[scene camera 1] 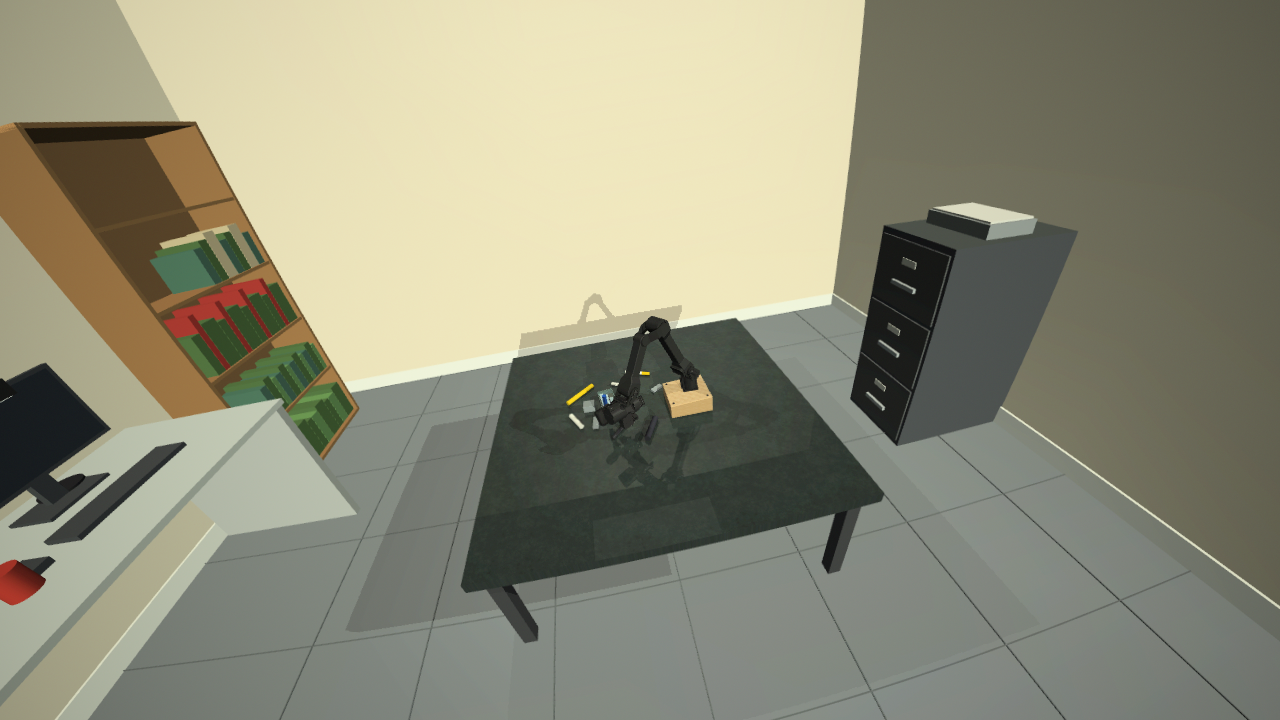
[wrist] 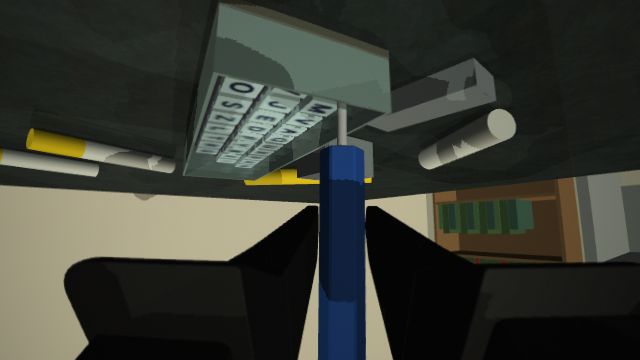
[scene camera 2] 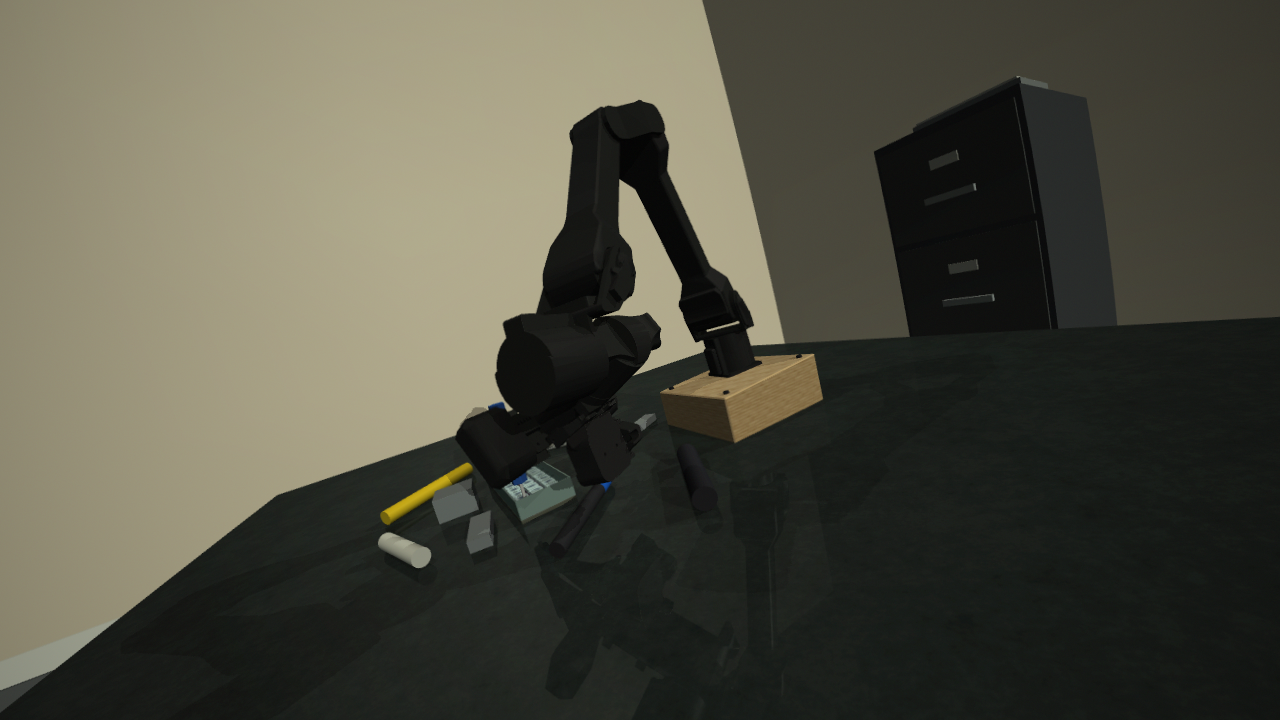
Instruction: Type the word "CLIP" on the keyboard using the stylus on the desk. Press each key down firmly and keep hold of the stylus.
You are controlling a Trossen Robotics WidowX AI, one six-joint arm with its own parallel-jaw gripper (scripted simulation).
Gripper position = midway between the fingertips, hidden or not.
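Note:
My gripper [scene camera 2: 512,460], also at [wrist: 341,216]. White cylinder [scene camera 2: 416,555]. Blue stylus [wrist: 342,248].

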